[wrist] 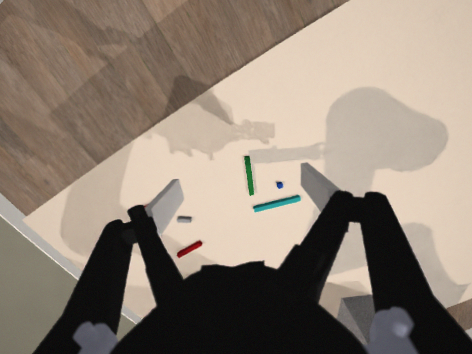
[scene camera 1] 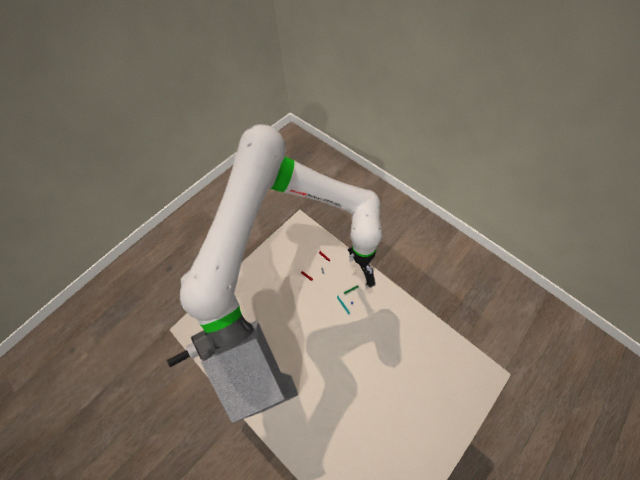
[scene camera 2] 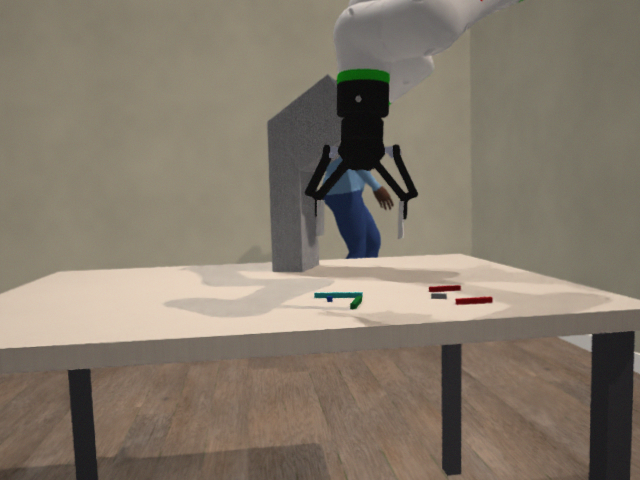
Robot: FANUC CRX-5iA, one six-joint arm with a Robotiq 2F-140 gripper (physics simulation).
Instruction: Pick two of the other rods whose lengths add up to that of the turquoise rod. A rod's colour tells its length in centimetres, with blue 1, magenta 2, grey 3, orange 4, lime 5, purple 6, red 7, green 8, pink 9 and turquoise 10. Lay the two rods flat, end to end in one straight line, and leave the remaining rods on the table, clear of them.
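Seen in the pictures: gripper, between the fingertips: (wrist: 239,182) (scene camera 1: 360,273) (scene camera 2: 359,236); arm's base, origin of its link: (scene camera 1: 231,339).
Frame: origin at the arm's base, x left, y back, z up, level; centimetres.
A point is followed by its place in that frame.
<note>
My gripper (scene camera 1: 370,284) (scene camera 2: 360,236) @(x 2.1, y -56.2, z -33.3 cm) (wrist: 239,182) @(x 2.1, y -56.2, z -33.3 cm) is open and empty, pointing down high above the table. The turquoise rod (scene camera 1: 343,304) @(x -2.7, y -43.8, z -45.8 cm) (scene camera 2: 338,295) @(x -2.7, y -44.3, z -46.3 cm) (wrist: 277,204) @(x -2.8, y -43.8, z -45.8 cm) lies flat, with the small blue rod (scene camera 1: 352,302) @(x -4.4, y -47.9, z -45.8 cm) (scene camera 2: 329,299) @(x -4.3, y -48.3, z -46.3 cm) (wrist: 279,185) @(x -4.2, y -48.0, z -45.8 cm) beside it, apart. The green rod (scene camera 1: 351,289) @(x 1.0, y -51.5, z -45.8 cm) (scene camera 2: 356,302) @(x 1.1, y -53.0, z -46.0 cm) (wrist: 249,175) @(x 1.0, y -51.8, z -45.8 cm) lies near one turquoise end, at a steep angle to it. A short grey rod (scene camera 1: 323,270) @(x 17.2, y -46.1, z -45.9 cm) (scene camera 2: 438,296) @(x 17.4, y -46.4, z -46.4 cm) (wrist: 184,219) @(x 17.3, y -46.2, z -45.9 cm) lies between two red rods: one nearer the base (scene camera 1: 307,275) @(x 19.7, y -38.0, z -45.7 cm) (scene camera 2: 444,288) @(x 19.8, y -38.3, z -46.2 cm) (wrist: 189,249) @(x 19.6, y -38.0, z -45.9 cm), the other (scene camera 1: 324,255) @(x 23.7, y -51.4, z -45.8 cm) (scene camera 2: 474,300) @(x 23.4, y -51.8, z -46.2 cm) mostly hidden by the left finger in the wrist view.
The arm's grey pedestal (scene camera 1: 242,379) @(x -12.6, y 2.4, z 1.9 cm) (scene camera 2: 289,206) @(x -17.9, y -5.3, z -28.3 cm) stands at one side of the table (scene camera 1: 413,413) @(x -57.9, y -39.7, z -46.9 cm) (scene camera 2: 155,341) @(x -29.1, y -75.8, z -47.1 cm). A person in blue (scene camera 2: 356,222) stands behind the table, seen between the fingers in scene camera 2. The arm's shadows fall across the table top.
</note>
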